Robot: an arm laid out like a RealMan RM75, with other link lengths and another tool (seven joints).
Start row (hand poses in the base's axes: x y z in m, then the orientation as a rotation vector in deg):
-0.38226, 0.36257, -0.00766, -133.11, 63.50, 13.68
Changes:
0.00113, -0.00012, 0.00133, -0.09, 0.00, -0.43
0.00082, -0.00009, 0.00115, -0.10, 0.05, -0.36
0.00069, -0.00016, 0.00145, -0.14, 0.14, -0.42
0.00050, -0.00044, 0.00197, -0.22, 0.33, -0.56
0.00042, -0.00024, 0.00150, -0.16, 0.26, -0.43
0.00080, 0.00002, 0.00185, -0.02, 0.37, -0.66
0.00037, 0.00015, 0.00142, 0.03, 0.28, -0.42
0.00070, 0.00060, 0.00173, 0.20, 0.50, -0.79
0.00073, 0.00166, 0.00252, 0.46, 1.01, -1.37
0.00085, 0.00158, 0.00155, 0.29, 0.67, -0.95
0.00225, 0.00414, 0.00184, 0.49, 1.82, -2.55
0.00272, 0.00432, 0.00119, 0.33, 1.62, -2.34
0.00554, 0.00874, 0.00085, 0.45, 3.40, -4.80
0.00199, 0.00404, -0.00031, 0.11, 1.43, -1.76
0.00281, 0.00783, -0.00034, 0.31, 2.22, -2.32
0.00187, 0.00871, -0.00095, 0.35, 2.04, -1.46
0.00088, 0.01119, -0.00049, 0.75, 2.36, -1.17
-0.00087, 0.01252, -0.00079, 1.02, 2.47, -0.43
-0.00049, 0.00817, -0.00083, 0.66, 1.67, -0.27
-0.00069, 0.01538, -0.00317, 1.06, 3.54, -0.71
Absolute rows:
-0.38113, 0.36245, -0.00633, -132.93, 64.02, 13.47
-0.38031, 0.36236, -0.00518, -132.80, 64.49, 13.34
-0.37962, 0.36220, -0.00373, -132.68, 65.09, 13.28
-0.37912, 0.36176, -0.00176, -132.57, 65.97, 13.35
-0.37870, 0.36152, -0.00026, -132.47, 66.64, 13.41
-0.37790, 0.36154, 0.00159, -132.12, 67.57, 13.59
-0.37753, 0.36169, 0.00301, -131.86, 68.17, 13.78
-0.37683, 0.36229, 0.00474, -131.24, 69.23, 14.19
-0.37610, 0.36395, 0.00726, -130.07, 71.08, 15.13
-0.37525, 0.36553, 0.00881, -129.26, 72.35, 15.73
-0.37300, 0.36967, 0.01065, -127.28, 75.85, 17.18
-0.37028, 0.37399, 0.01184, -125.48, 79.05, 18.37
-0.36474, 0.38273, 0.01269, -121.76, 85.66, 20.75
-0.36275, 0.38677, 0.01238, -120.38, 88.18, 21.78
-0.35994, 0.39460, 0.01204, -118.39, 91.57, 23.62
-0.35807, 0.40331, 0.01109, -117.04, 93.97, 25.59
-0.35719, 0.41450, 0.01060, -115.63, 96.04, 28.31
-0.35806, 0.42702, 0.00981, -114.66, 97.29, 31.61
-0.35855, 0.43519, 0.00898, -114.01, 98.11, 33.83
-0.35924, 0.45057, 0.00581, -112.64, 100.14, 38.25

